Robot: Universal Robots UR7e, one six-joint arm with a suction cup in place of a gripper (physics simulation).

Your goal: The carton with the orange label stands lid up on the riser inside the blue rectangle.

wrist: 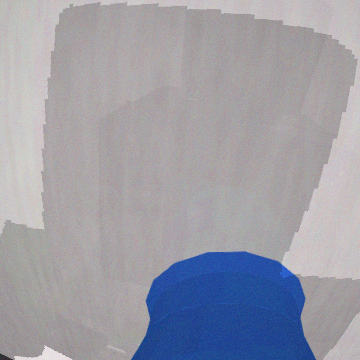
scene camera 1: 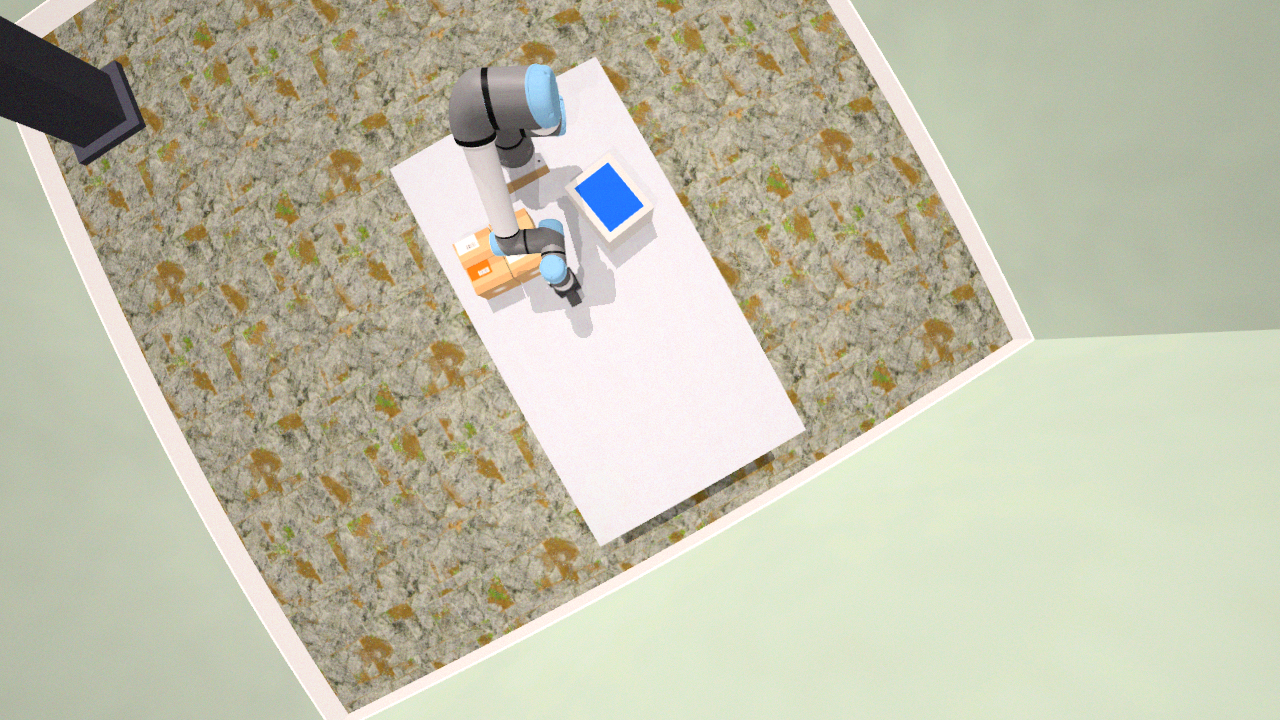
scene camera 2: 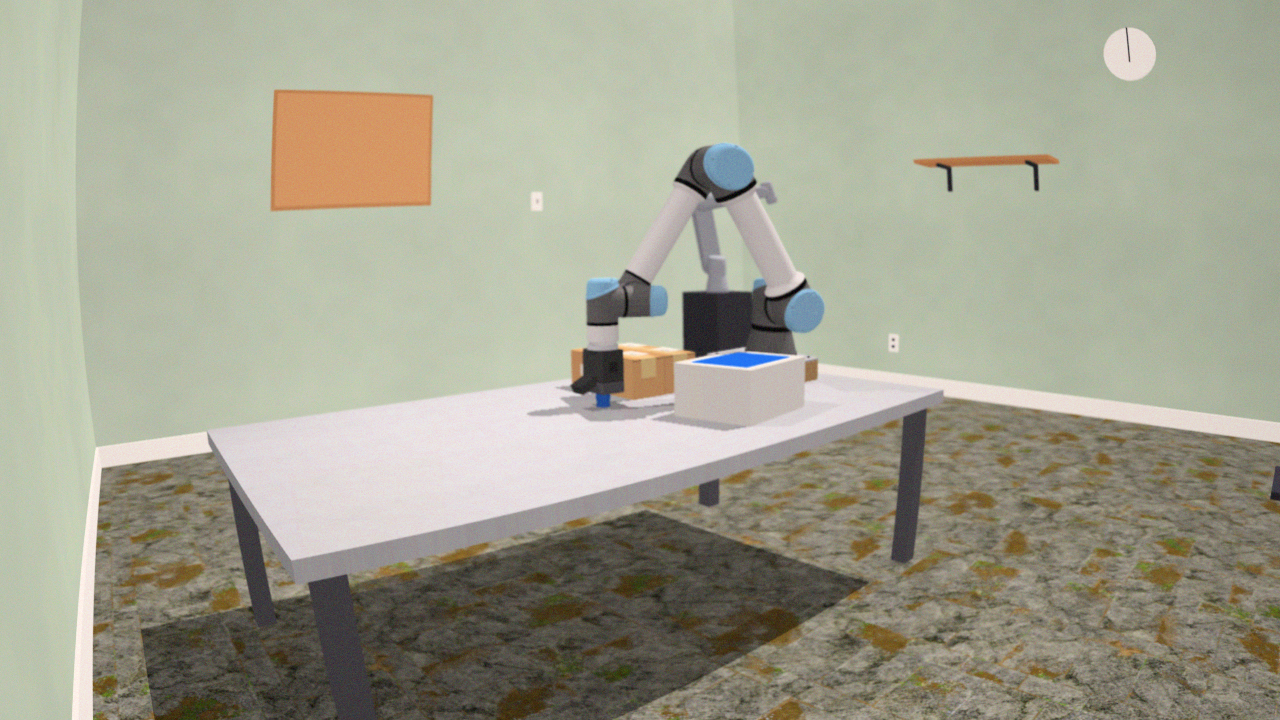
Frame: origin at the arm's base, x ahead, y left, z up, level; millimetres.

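Where they show: hand at its tool point: (wrist: 223,278); arm's base at its link origin: (scene camera 1: 512,148).
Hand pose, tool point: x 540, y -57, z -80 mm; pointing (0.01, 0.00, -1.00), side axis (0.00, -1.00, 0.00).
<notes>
Things, the pixels of their top centre, and the offset from my tool point. Level surfaces: height alone.
- carton with the orange label, top centre: (scene camera 1: 488,273) 222 mm right, 153 mm back, 114 mm up
- pale riser at its top centre: (scene camera 2: 742,359) (scene camera 1: 609,197) 276 mm left, 189 mm back, 133 mm up
- blue rectangle at its top centre: (scene camera 2: 742,359) (scene camera 1: 609,197) 276 mm left, 189 mm back, 133 mm up
- carton with a white label, top centre: (scene camera 2: 629,346) (scene camera 1: 475,248) 222 mm right, 256 mm back, 114 mm up
- carton at its top centre: (scene camera 2: 631,355) (scene camera 1: 525,255) 77 mm right, 148 mm back, 114 mm up
- white table at its surface level: 12 mm up
The carton with the orange label (scene camera 1: 499,270) stands label up in a group of cartons at the table's left edge in scene camera 1. In scene camera 2 it is partly hidden behind my tool. The pale riser (scene camera 1: 634,226) (scene camera 2: 716,394) stands apart from the cartons, with the blue rectangle (scene camera 1: 609,197) (scene camera 2: 741,360) on its top; no carton stands on it. My suction gripper (scene camera 2: 603,401) (wrist: 225,300) points down, low over the table beside the cartons, with nothing on its blue cup. Bare table shows in front of the cup in the wrist view. Whether the cup touches the table, I cannot tell.
A carton with a white label (scene camera 1: 467,243) adjoins the orange-labelled one, and another carton (scene camera 1: 526,265) is partly under the arm. A low brown object (scene camera 1: 529,177) lies near the arm's base. The white table (scene camera 1: 662,385) (scene camera 2: 465,465) extends beyond the cartons and the riser.
</notes>
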